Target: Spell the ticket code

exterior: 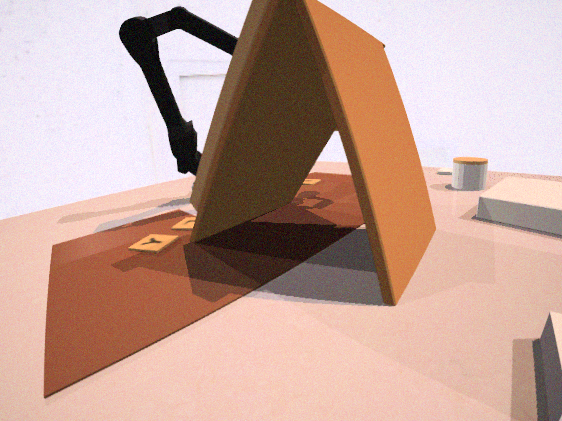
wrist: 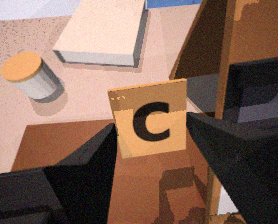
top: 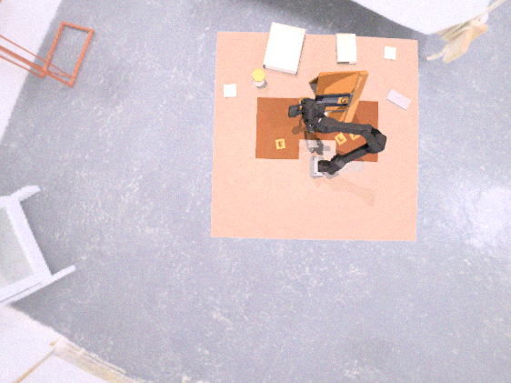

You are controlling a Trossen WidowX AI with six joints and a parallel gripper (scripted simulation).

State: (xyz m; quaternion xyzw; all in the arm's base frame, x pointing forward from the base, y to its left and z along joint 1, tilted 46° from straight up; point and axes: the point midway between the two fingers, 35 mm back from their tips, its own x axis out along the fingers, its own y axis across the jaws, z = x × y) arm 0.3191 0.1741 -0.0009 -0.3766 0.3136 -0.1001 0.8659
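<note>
My gripper tip is 5 cm past the white ticket, 12 cm to the left of it and 9 cm above it. Also, from my gripper tip: large white box (40 cm ahead, 9 cm to the left, 15 cm below); brown mat (14 cm behind, 13 cm to the right, 17 cm below); capped canister (20 cm ahead, 25 cm to the left, 14 cm below).
</note>
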